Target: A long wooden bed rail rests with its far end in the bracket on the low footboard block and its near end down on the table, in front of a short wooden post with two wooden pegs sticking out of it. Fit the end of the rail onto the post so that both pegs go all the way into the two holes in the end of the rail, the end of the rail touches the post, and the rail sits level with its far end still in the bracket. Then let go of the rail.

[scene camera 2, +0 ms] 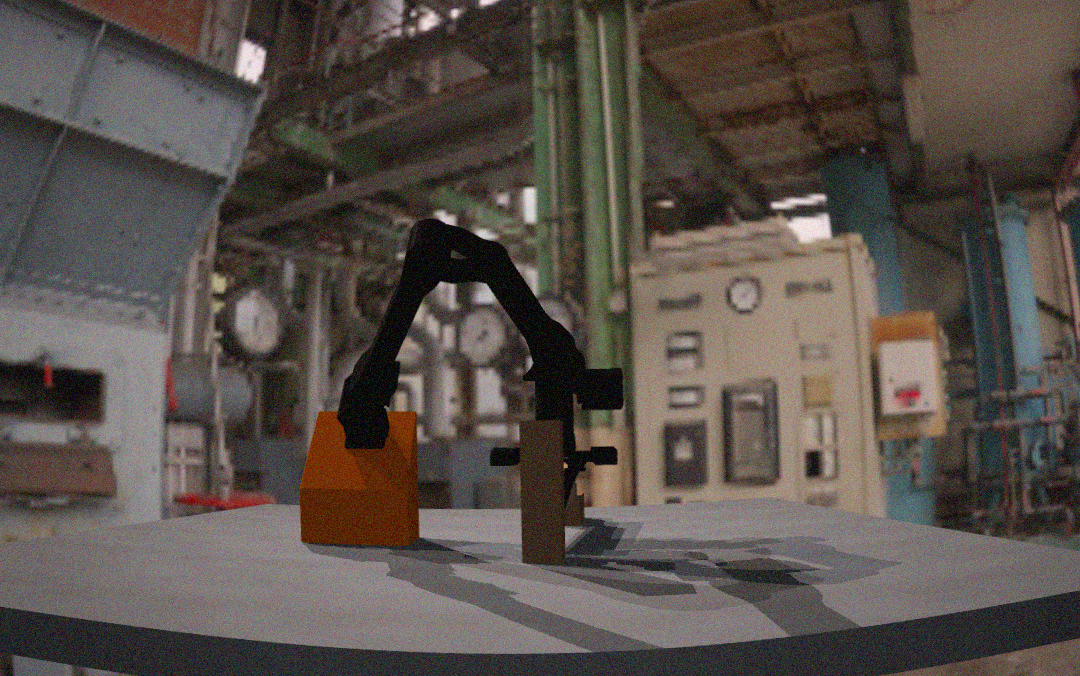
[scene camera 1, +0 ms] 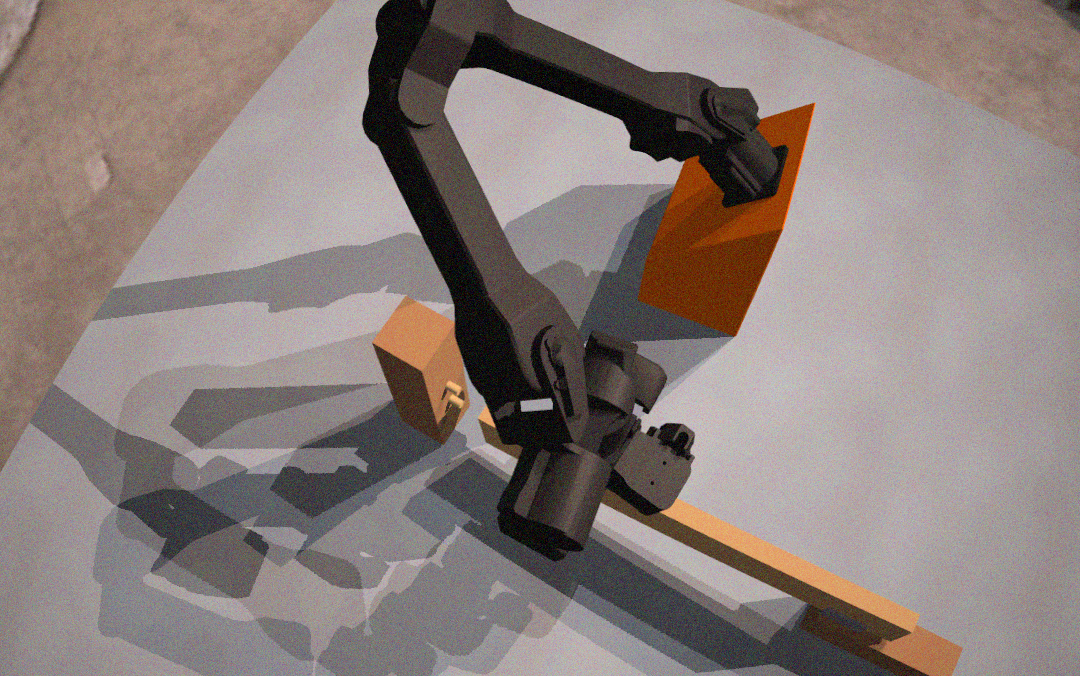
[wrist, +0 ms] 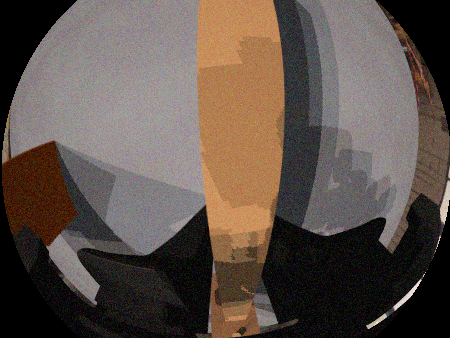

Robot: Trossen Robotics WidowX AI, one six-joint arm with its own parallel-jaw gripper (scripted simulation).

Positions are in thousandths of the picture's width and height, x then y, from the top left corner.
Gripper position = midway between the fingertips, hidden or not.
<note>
In view: my gripper (scene camera 1: 537,706), a wooden rail (scene camera 1: 661,795) and a wooden post (scene camera 1: 387,517).
The wooden rail is seen too in the wrist view (wrist: 534,253). My gripper also shows in scene camera 2 (scene camera 2: 514,760) and in the wrist view (wrist: 506,620). The wooden post shows as well in scene camera 2 (scene camera 2: 502,717).
</note>
